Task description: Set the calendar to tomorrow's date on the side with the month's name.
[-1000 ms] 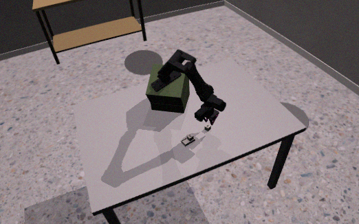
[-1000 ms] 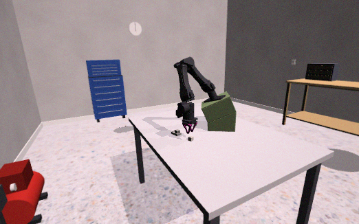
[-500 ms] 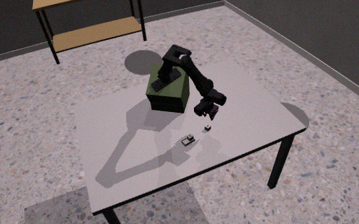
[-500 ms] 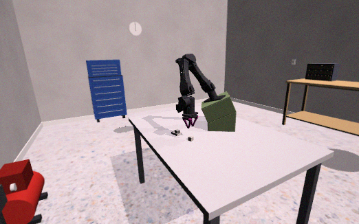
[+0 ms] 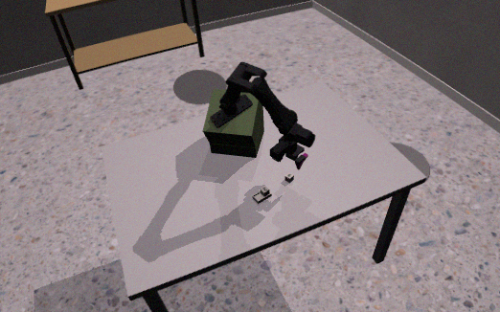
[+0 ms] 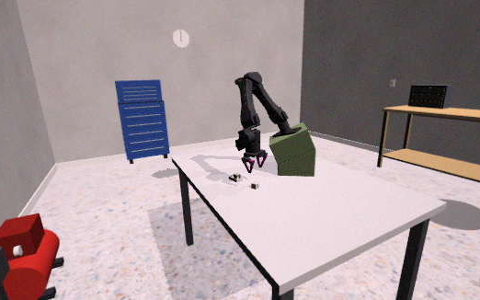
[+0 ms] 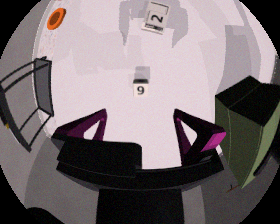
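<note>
The white cube lies 9 cm below my hand. Round my hand: calendar tray 16 cm to the right, 10 cm below.
</note>
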